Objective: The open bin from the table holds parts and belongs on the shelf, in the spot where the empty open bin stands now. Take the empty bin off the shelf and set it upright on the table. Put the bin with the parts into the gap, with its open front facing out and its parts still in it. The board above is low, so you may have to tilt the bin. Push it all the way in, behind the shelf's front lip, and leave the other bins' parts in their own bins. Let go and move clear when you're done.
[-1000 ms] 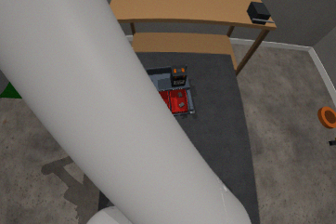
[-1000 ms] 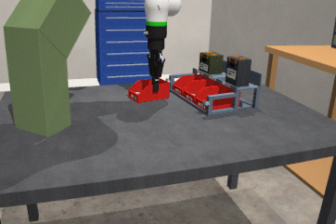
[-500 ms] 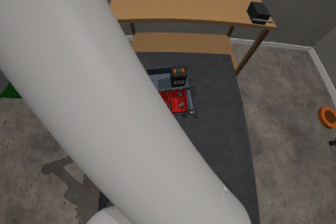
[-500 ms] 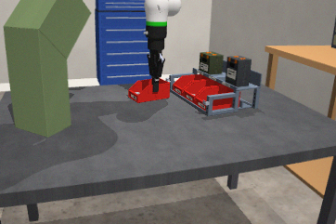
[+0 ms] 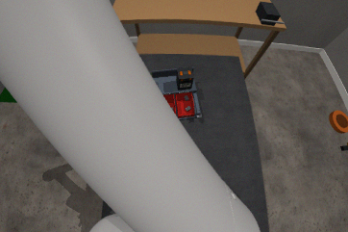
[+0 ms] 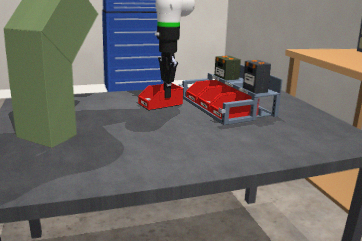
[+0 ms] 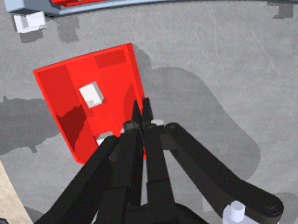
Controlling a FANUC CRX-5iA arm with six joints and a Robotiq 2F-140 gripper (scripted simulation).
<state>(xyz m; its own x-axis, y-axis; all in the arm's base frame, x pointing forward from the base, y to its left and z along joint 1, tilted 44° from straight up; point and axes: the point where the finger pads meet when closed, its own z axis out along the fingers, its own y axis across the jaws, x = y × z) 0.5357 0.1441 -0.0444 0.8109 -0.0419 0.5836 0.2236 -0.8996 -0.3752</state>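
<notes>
The part is 1 cm ahead of my hand, 7 cm to the left of it and 6 cm below it. From my hand the other things lie so: grey shelf 26 cm ahead, 4 cm to the right, 1 cm below; dark box 34 cm ahead, 14 cm to the right, 8 cm above.
</notes>
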